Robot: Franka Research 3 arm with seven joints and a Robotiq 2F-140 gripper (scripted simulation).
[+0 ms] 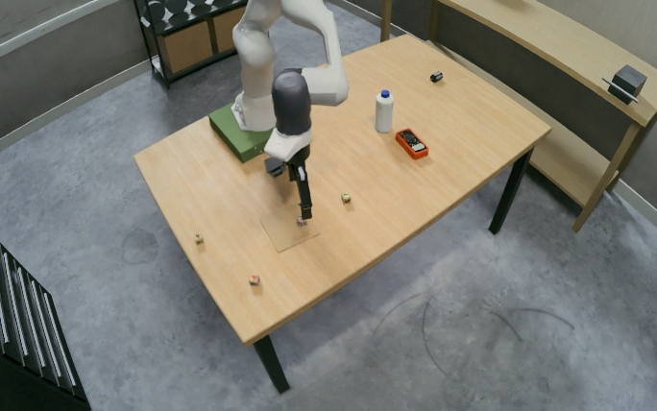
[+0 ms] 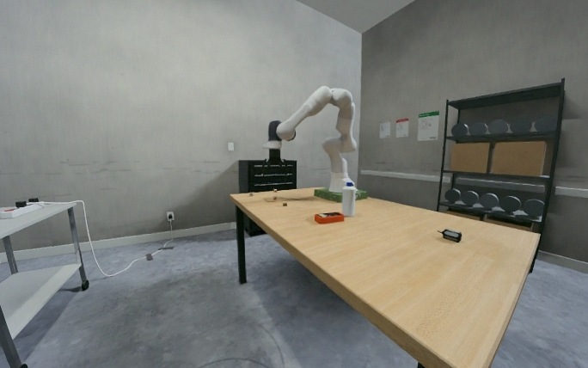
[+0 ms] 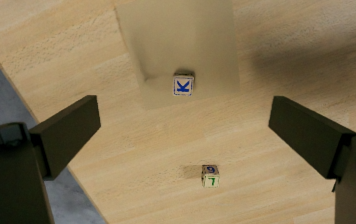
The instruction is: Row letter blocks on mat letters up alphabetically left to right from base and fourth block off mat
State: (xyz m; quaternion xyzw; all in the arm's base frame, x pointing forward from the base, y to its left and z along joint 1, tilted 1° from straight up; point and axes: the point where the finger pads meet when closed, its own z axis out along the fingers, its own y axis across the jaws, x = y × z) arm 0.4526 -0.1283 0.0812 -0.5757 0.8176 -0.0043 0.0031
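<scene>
Now: the block 16 cm to the left of my hand, 12 cm below it and 1 cm ahead of it. From my hand the other things lie so: white bottle 48 cm to the left, 19 cm behind, 5 cm below; then tan mat 13 cm below, 4 cm to the right, 2 cm behind; then orange meter 50 cm to the left, 11 cm below, 5 cm behind.
</scene>
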